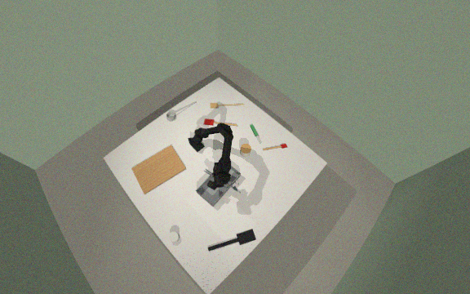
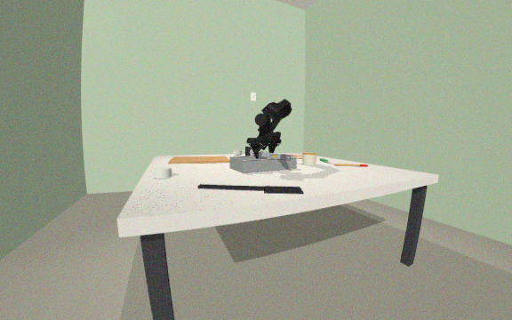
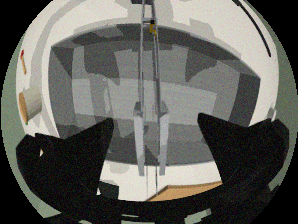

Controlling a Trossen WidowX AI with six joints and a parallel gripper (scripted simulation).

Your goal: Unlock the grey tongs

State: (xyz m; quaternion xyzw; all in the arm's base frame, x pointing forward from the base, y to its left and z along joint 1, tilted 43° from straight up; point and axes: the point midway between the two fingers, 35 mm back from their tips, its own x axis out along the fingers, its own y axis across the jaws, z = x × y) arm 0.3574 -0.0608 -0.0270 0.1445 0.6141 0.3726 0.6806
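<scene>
Right now my gripper tip is 10 mm short of the grey roasting tin, 10 mm to the left of it and 20 mm above it. Round my gripper tip: wooden board: 380 mm behind, 290 mm to the right, 40 mm below; then tan cup: 60 mm behind, 310 mm to the left, 20 mm below; then black spatula: 380 mm ahead, 180 mm to the right, 50 mm below.
</scene>
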